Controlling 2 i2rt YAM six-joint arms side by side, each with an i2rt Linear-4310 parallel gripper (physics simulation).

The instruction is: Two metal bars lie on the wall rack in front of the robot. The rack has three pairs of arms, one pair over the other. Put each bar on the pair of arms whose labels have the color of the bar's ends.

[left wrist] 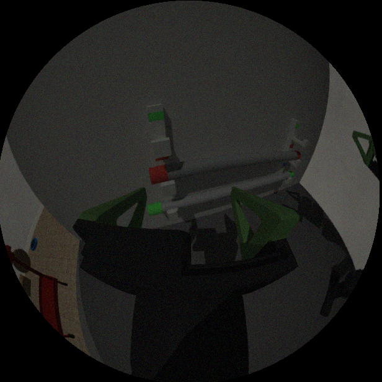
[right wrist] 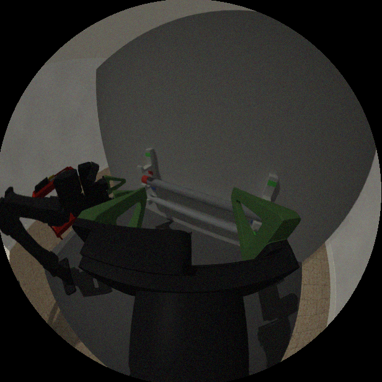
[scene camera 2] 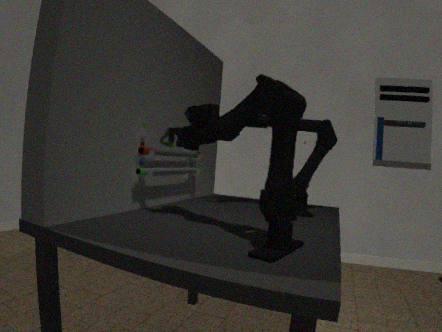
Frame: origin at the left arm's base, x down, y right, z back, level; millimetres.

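Where they show: left gripper, fingertip midpoint: (scene camera 2: 170,142); left arm's base, link origin: (scene camera 2: 278,250); right arm's base, link origin: (scene camera 2: 299,212).
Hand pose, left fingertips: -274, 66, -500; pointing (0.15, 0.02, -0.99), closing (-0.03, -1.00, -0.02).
Each offset is from my left fingertips to the centre of the thing, as dx, dy, dz. "*": to the spot under its first point. Level surfaces: height alone.
The red-ended bar {+38, +164, -145} (scene camera 2: 172,152) (left wrist: 225,164) (right wrist: 190,193) lies on the middle pair of arms, just under the red label (left wrist: 161,159). The green-ended bar {+115, +151, -129} (scene camera 2: 170,171) (left wrist: 205,196) (right wrist: 195,213) lies on the lowest pair, by the blue label {* +88, -45, -107} (scene camera 2: 141,163). The top pair on the white rack (left wrist: 159,131) (right wrist: 270,192), under the green label (left wrist: 156,116), holds no bar. My left gripper (scene camera 2: 166,137) (left wrist: 188,191) is open and empty in front of the rack's near end. My right gripper (right wrist: 188,192) is open and empty in front of the other end; scene camera 2 does not show it, hidden behind the left arm.
The grey wall panel (scene camera 2: 100,100) stands upright behind the rack at the edge of the dark table {dx +274} (scene camera 2: 175,250). My left arm (right wrist: 40,207) shows at the left of the right wrist view. A red cart (left wrist: 49,300) stands on the floor at the left of the left wrist view.
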